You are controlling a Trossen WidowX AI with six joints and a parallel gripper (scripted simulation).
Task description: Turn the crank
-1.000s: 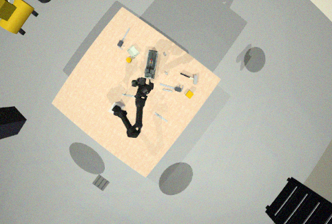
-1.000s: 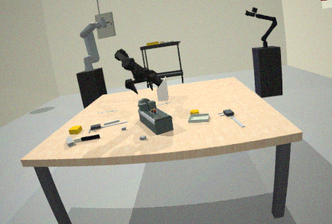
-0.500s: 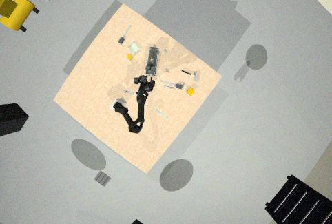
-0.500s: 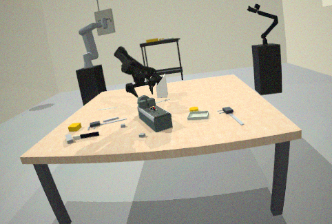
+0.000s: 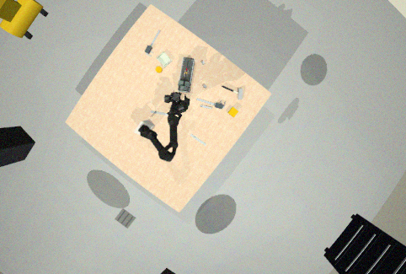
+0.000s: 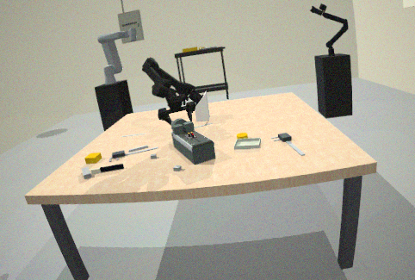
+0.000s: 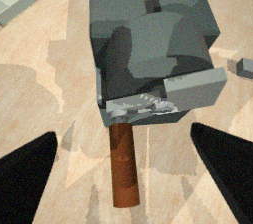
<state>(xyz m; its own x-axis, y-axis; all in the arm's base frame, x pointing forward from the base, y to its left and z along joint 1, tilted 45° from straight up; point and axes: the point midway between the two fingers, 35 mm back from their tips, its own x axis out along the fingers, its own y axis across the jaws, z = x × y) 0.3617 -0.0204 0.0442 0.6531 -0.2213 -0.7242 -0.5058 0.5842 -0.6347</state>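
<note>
Now: gripper tip 1 cm to the left of the crank. Also, from my gripper tip: red pointer 18 cm ahead, 8 cm to the left; brown crank handle 2 cm behind, 1 cm to the right; yellow disc 27 cm to the left, 8 cm below, 4 cm ahead.
</note>
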